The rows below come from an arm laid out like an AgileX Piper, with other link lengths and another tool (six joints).
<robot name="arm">
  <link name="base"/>
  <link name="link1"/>
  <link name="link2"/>
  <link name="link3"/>
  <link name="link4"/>
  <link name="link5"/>
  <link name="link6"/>
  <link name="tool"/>
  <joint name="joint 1" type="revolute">
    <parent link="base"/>
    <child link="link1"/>
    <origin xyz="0 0 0.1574"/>
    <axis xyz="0 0 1"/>
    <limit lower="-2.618" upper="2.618"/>
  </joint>
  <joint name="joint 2" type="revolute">
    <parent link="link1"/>
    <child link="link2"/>
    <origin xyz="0 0 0"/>
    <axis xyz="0 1 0"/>
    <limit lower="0" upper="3.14"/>
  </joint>
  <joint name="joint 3" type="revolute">
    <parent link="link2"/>
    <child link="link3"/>
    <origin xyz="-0.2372 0 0.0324"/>
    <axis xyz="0 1 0"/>
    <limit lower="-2.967" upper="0"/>
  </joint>
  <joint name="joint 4" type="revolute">
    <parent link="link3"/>
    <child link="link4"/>
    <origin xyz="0.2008 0 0.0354"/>
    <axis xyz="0.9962 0 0.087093"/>
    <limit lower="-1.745" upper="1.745"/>
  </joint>
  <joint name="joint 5" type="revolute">
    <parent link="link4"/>
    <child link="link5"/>
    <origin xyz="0 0 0"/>
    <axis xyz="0 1 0"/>
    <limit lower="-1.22" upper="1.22"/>
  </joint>
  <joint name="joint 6" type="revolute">
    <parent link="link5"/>
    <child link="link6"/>
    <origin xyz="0.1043 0 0.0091"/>
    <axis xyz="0.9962 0 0.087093"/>
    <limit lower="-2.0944" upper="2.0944"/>
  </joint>
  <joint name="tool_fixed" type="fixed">
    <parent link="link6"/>
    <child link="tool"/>
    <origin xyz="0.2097 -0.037 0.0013" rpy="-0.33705 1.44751 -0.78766"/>
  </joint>
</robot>
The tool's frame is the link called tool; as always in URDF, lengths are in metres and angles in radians.
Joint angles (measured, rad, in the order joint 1, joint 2, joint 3, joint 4, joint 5, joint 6), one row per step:
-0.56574 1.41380 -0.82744 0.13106 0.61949 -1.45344
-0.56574 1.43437 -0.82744 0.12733 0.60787 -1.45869
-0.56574 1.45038 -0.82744 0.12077 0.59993 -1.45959
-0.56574 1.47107 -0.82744 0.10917 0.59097 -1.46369
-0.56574 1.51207 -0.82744 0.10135 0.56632 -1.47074
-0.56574 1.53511 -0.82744 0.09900 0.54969 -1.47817
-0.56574 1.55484 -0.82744 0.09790 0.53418 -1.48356
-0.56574 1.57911 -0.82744 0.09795 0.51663 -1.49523
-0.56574 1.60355 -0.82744 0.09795 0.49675 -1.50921
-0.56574 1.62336 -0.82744 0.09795 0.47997 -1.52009
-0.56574 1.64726 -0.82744 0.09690 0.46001 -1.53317
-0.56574 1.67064 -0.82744 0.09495 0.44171 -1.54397
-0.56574 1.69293 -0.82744 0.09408 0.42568 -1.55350
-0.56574 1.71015 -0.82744 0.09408 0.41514 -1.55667
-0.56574 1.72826 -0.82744 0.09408 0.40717 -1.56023
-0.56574 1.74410 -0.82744 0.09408 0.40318 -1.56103
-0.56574 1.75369 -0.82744 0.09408 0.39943 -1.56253
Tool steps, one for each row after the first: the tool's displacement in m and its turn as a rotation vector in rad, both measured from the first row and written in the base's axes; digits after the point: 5 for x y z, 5 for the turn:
0.00031 -0.00116 -0.00520 -0.00065 0.01067 0.00522
-0.00013 -0.00235 -0.00950 -0.00185 0.02099 0.00849
-0.00115 -0.00392 -0.01522 -0.00596 0.03725 0.01732
-0.00074 -0.00610 -0.02563 -0.00647 0.05660 0.02589
0.00024 -0.00738 -0.03109 -0.00819 0.06487 0.03267
0.00132 -0.00854 -0.03565 -0.00936 0.07035 0.03703
0.00250 -0.00940 -0.04150 -0.01083 0.07853 0.04638
0.00412 -0.01054 -0.04710 -0.01449 0.08541 0.05769
0.00549 -0.01154 -0.05160 -0.01766 0.09040 0.06641
0.00692 -0.01274 -0.05713 -0.02196 0.09707 0.07764
0.00784 -0.01374 -0.06279 -0.02520 0.10460 0.08764
0.00833 -0.01430 -0.06846 -0.02644 0.11232 0.09606
0.00813 -0.01439 -0.07318 -0.02426 0.11875 0.09852
0.00717 -0.01390 -0.07859 -0.02010 0.12795 0.10169
0.00552 -0.01296 -0.08376 -0.01373 0.13792 0.10267
0.00483 -0.01258 -0.08669 -0.01108 0.14309 0.10406

